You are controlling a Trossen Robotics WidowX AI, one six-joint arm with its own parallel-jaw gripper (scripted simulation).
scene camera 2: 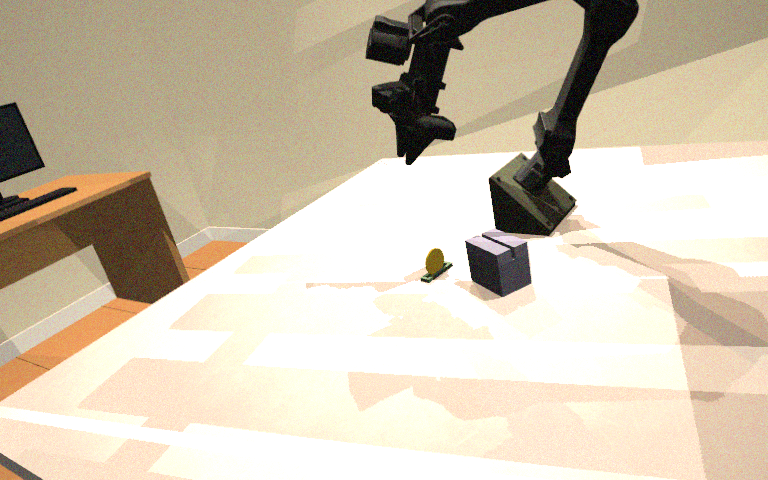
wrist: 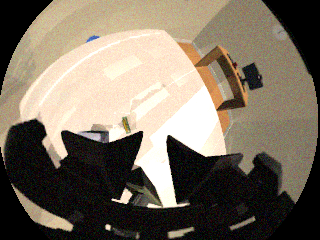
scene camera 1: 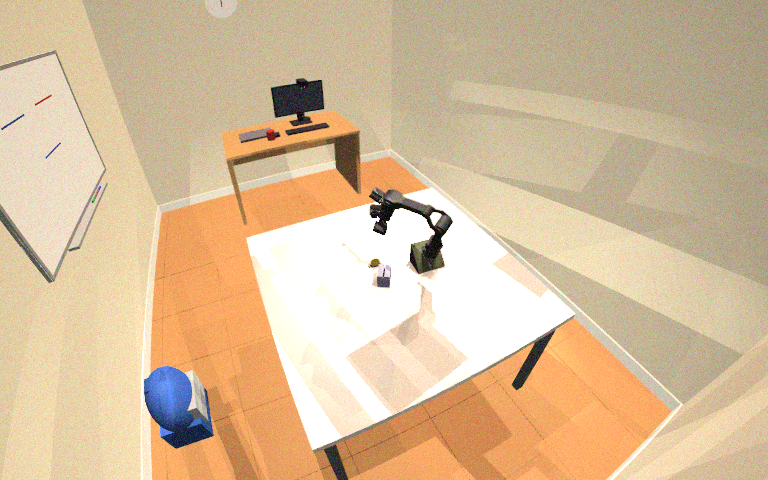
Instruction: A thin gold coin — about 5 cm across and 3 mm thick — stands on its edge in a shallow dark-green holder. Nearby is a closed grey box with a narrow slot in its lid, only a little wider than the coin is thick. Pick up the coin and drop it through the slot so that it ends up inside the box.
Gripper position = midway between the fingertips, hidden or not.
I see my gripper [scene camera 2: 404, 160].
My gripper also shows in the wrist view [wrist: 155, 136].
